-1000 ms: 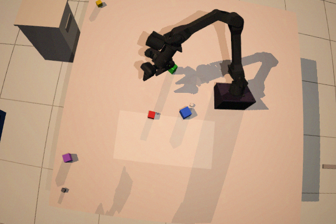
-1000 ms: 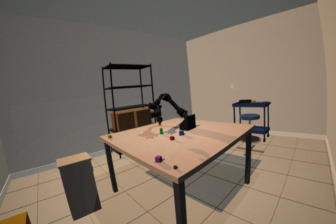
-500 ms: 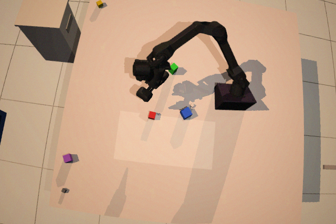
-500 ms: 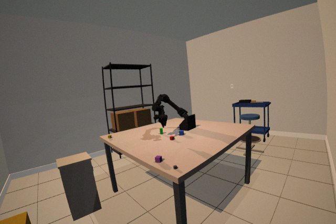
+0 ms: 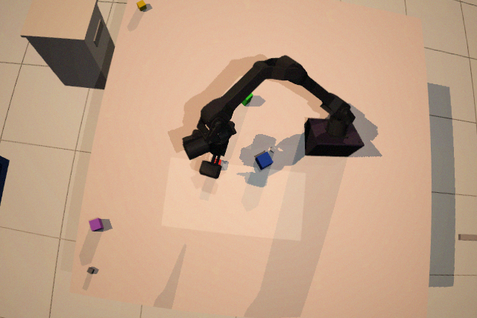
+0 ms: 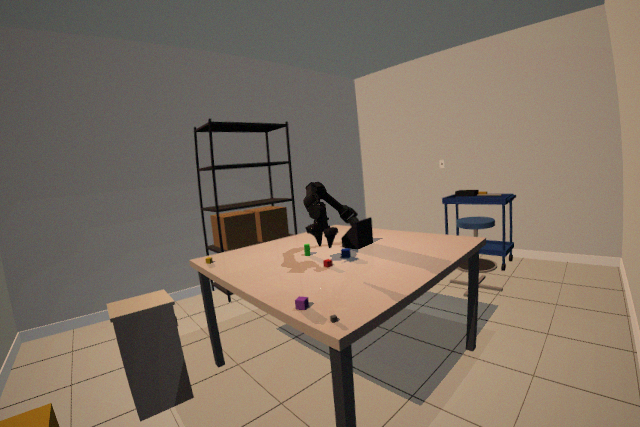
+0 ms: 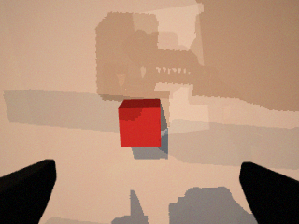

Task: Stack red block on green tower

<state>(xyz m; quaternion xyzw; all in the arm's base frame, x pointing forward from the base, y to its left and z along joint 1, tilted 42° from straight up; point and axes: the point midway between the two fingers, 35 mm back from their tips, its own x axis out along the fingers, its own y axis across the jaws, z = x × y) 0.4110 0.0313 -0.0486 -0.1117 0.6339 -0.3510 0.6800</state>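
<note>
My gripper tip is 1 cm to the right of the red block and 8 cm above it. The rest, counted from my gripper tip: blue block (17 cm behind, 1 cm to the left, 8 cm below); small white cube (20 cm behind, 4 cm to the right, 9 cm below); purple block (42 cm ahead, 21 cm to the left, 8 cm below).
</note>
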